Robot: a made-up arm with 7 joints. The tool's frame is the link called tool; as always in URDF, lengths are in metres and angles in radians. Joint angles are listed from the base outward.
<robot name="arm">
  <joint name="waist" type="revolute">
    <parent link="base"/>
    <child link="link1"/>
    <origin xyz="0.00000 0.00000 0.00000" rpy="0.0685 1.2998 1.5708"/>
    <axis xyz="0 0 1"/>
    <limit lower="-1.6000" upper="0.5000"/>
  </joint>
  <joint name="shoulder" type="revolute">
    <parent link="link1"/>
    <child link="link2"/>
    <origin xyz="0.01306 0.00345 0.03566" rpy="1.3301 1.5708 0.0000"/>
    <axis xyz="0 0 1"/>
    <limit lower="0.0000" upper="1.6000"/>
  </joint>
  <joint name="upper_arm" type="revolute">
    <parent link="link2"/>
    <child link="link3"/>
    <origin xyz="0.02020 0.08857 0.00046" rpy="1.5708 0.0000 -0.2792"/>
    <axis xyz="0 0 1"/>
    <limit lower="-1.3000" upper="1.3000"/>
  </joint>
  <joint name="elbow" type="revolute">
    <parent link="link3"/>
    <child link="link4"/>
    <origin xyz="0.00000 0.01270 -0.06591" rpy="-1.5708 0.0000 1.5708"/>
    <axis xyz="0 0 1"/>
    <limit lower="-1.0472" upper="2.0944"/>
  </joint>
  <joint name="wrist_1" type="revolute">
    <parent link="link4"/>
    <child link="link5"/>
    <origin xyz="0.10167 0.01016 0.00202" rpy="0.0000 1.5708 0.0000"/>
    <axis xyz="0 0 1"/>
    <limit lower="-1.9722" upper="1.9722"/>
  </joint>
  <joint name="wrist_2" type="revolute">
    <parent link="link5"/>
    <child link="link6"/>
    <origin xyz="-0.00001 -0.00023 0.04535" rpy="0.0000 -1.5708 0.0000"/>
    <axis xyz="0 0 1"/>
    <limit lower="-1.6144" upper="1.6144"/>
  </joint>
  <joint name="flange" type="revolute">
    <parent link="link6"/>
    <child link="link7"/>
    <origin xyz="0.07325 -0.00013 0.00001" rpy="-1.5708 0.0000 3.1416"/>
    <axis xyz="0 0 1"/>
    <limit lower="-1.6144" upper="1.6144"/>
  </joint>
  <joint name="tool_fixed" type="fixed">
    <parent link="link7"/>
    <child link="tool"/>
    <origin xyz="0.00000 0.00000 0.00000" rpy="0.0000 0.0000 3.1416"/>
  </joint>
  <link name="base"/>
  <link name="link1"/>
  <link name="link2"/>
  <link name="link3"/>
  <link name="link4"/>
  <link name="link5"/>
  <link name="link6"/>
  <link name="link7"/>
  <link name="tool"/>
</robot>
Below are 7 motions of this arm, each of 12 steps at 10 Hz.
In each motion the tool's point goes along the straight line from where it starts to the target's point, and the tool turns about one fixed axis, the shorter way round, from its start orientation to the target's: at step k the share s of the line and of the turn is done. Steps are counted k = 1, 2, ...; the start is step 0. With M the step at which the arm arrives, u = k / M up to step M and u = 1 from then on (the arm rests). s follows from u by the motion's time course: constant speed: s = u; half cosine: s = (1 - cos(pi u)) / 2; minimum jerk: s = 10 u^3 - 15 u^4 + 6 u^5.
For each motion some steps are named. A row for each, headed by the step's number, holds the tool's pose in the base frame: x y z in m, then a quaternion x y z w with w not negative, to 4 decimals.
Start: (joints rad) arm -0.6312 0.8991 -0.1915 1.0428 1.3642 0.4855 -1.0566
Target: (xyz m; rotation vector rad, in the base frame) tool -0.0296 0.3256 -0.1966 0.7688 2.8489 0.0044
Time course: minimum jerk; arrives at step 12
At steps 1, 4, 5, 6, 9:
1: 0.2257 0.2899 -0.1505 0.5263 0.7852 -0.0423 0.3235
4: 0.1732 0.2972 -0.1600 0.4769 0.8326 -0.0336 0.2796
5: 0.1381 0.3022 -0.1663 0.4421 0.8612 -0.0277 0.2492
6: 0.0987 0.3077 -0.1734 0.4014 0.8902 -0.0209 0.2142
9: -0.0030 0.3219 -0.1918 0.2898 0.9495 -0.0032 0.1203

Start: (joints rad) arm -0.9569 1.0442 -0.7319 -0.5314 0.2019 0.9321 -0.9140
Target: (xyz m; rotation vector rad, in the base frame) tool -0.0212 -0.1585 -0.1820 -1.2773 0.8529 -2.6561
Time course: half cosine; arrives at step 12
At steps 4, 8, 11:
4: 0.1815 -0.0266 -0.0659 0.3741 0.2938 -0.6469 0.5960
8: 0.0464 -0.1145 -0.1433 -0.1609 0.3215 -0.8956 0.2619
11: -0.0166 -0.1555 -0.1794 -0.3999 0.2819 -0.8706 0.0525

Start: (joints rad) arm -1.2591 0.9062 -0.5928 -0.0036 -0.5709 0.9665 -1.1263
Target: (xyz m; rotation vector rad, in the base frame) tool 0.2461 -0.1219 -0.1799 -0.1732 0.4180 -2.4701
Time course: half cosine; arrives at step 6
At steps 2, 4, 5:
2: 0.2934 -0.0035 -0.0467 0.1489 0.2832 -0.7077 0.6299
4: 0.2619 -0.0824 -0.1355 0.0067 0.2052 -0.8802 0.4279
5: 0.2503 -0.1113 -0.1680 -0.0463 0.1713 -0.9226 0.3425

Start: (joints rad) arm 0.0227 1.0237 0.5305 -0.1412 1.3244 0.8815 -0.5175
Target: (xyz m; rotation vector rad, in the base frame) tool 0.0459 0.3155 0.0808 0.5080 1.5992 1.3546
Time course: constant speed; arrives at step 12
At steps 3, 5, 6, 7, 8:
3: 0.1301 0.2680 0.0284 0.5965 0.4530 0.4768 0.4601
5: 0.1114 0.2786 0.0400 0.5178 0.5070 0.5028 0.4711
6: 0.1020 0.2839 0.0459 0.4765 0.5322 0.5140 0.4749
7: 0.0927 0.2891 0.0517 0.4340 0.5560 0.5239 0.4776
8: 0.0833 0.2944 0.0575 0.3904 0.5785 0.5325 0.4790

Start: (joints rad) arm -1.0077 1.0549 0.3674 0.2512 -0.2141 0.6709 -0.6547
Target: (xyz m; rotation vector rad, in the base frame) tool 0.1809 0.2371 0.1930 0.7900 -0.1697 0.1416
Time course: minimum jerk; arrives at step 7
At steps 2, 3, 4, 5, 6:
2: 0.2461 0.2354 0.1025 0.2127 -0.0170 -0.0143 0.9769
3: 0.2291 0.2358 0.1261 0.2586 -0.0343 0.0075 0.9653
4: 0.2090 0.2364 0.1541 0.3120 -0.0546 0.0332 0.9479
5: 0.1919 0.2368 0.1777 0.3560 -0.0716 0.0549 0.9301
6: 0.1827 0.2371 0.1905 0.3795 -0.0807 0.0666 0.9192

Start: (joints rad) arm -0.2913 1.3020 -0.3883 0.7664 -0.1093 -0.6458 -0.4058
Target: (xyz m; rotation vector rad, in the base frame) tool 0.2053 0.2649 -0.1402 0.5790 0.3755 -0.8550
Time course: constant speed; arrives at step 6
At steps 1, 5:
1: 0.2005 0.2700 -0.1313 0.5003 0.2205 -0.2933 0.7842
5: 0.2043 0.2659 -0.1384 0.3223 0.1880 -0.3858 0.8438

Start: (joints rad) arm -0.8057 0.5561 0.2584 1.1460 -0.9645 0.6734 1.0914
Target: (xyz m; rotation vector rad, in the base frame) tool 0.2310 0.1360 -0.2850 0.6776 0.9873 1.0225
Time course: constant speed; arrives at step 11
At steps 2, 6, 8, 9, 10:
2: 0.2557 0.1648 -0.2394 -0.0441 0.5474 0.5437 0.6347
6: 0.2447 0.1520 -0.2597 0.1133 0.5107 0.5157 0.6785
8: 0.2392 0.1456 -0.2698 0.1910 0.4867 0.4961 0.6932
9: 0.2365 0.1424 -0.2749 0.2294 0.4734 0.4850 0.6986
10: 0.2337 0.1392 -0.2799 0.2674 0.4592 0.4729 0.7028

